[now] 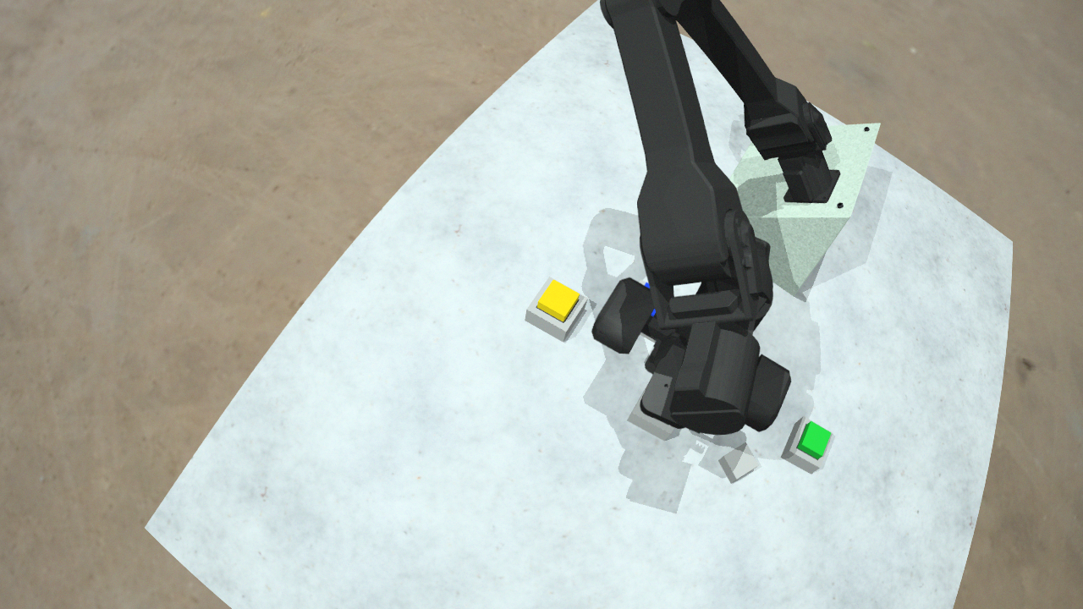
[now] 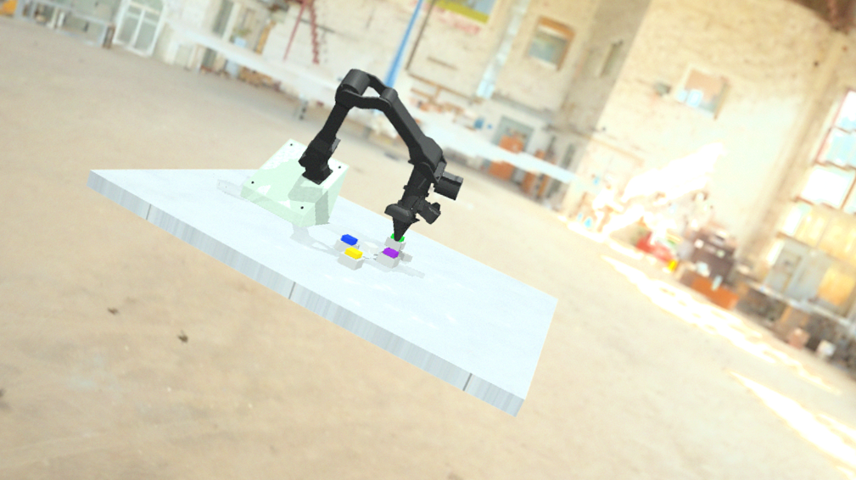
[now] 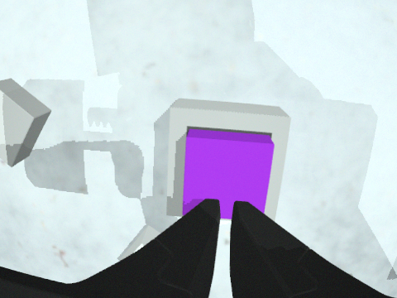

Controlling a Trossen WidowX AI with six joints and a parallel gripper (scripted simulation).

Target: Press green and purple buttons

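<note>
Right now the purple button is 3 cm below my gripper tip. Round my gripper tip: white block 7 cm behind, 2 cm to the left, 6 cm below; then grey block 11 cm to the left, 6 cm below; then blue button 9 cm behind, 7 cm to the right, 3 cm below.
</note>
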